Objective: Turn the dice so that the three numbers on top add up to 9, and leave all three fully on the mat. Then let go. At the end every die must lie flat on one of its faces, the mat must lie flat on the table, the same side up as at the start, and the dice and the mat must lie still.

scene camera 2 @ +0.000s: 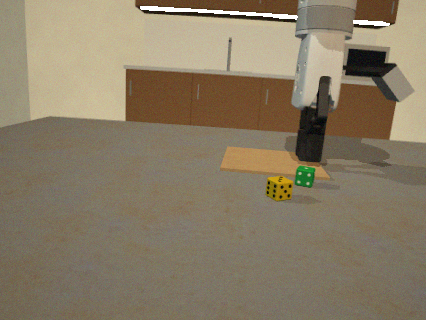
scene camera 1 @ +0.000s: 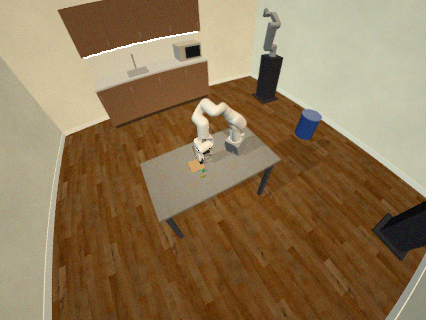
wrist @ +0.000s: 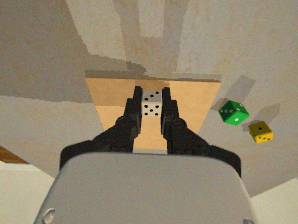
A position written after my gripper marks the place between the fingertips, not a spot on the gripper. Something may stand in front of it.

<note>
I see my gripper [scene camera 2: 307, 159] and a tan mat [scene camera 2: 236, 159].
The tan mat shows as well in the wrist view [wrist: 194, 98]. My gripper shows as well in the wrist view [wrist: 151, 97].
</note>
